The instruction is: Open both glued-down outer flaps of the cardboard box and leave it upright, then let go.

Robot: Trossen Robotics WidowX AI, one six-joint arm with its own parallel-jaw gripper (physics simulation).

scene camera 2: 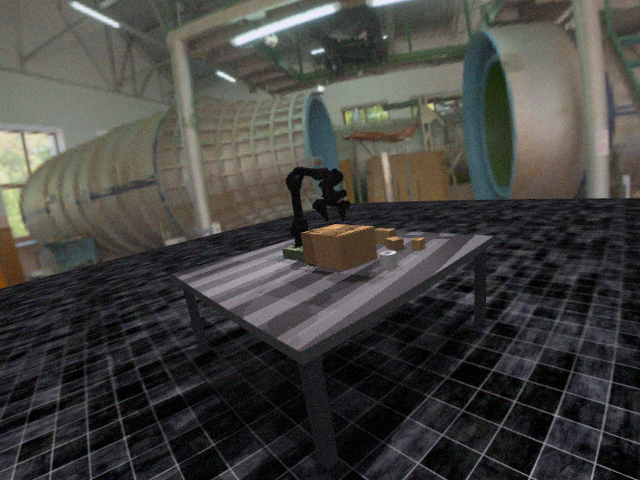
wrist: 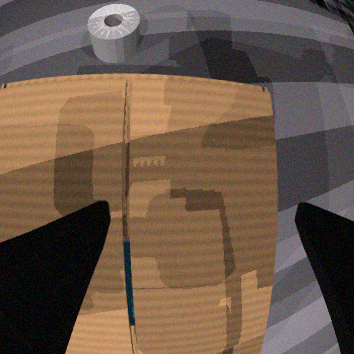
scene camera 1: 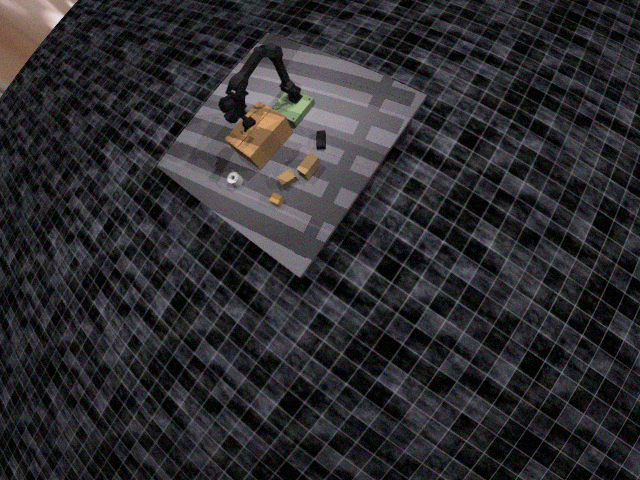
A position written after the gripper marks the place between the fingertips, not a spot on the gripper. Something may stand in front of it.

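Note:
Wrist camera: the gripper [wrist: 206,212] is open, holding nothing; a white ring [wrist: 114,38] rests on the table.

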